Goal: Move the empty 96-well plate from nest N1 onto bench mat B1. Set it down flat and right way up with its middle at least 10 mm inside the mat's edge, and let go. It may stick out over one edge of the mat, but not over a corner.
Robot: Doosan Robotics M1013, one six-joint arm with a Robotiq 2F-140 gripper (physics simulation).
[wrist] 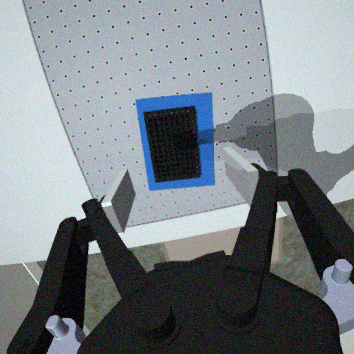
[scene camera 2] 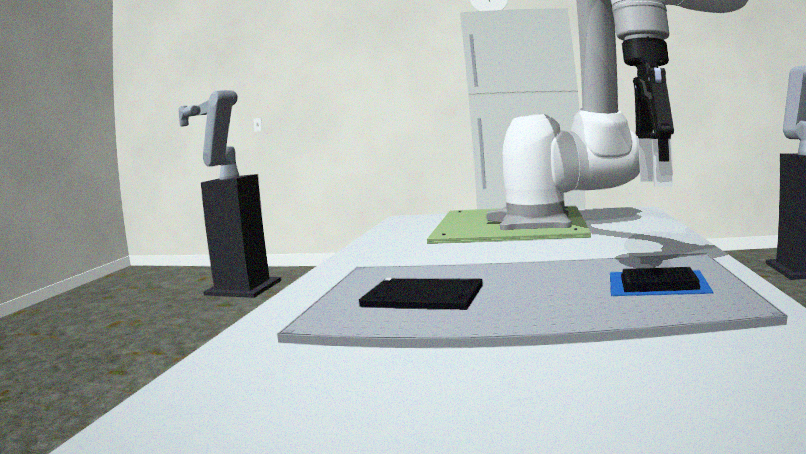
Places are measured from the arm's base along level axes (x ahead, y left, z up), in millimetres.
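Pixels of known places: gripper, fingertip midpoint: point(wrist: 177, 171) point(scene camera 2: 655, 183); arm's base, origin of the base link: point(scene camera 2: 536, 221).
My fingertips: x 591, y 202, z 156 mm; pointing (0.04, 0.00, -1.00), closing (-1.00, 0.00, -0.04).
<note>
For each thing: its top centre in the pictures, then the offset to it from my fingertips. Level surfaces: height alone.
- black 96-well plate, middle of its top: point(scene camera 2: 659, 274) point(wrist: 172, 146) 8 mm left, 7 mm ahead, 142 mm down
- blue bench mat B1, its level: 156 mm down
- black nest N1, middle of its top: point(scene camera 2: 422, 287) 372 mm right, 23 mm ahead, 143 mm down
- grey perforated board, its level: 158 mm down
- white table, its level: 171 mm down
The black 96-well plate point(scene camera 2: 659, 278) point(wrist: 173, 145) lies flat on the blue bench mat B1 point(scene camera 2: 619, 287) point(wrist: 207, 107), wells up. In the wrist view its whole outline is inside the mat, with blue showing on all sides. My gripper point(scene camera 2: 655, 172) point(wrist: 177, 171) is open and empty, raised high above the mat and apart from the plate. The black nest N1 point(scene camera 2: 420, 293) is at the left of the grey board in the scene view, with no plate seen on it; it does not show in the wrist view.
The grey perforated board point(scene camera 2: 541, 315) point(wrist: 110, 65) carries nest and mat on the white table point(scene camera 2: 428, 394). The robot's base stands on a green plate point(scene camera 2: 462, 231) behind. Two dark pedestals point(scene camera 2: 234, 236) point(scene camera 2: 792, 214) with small arms stand beyond the table. The arm's shadow falls across the mat's side.
</note>
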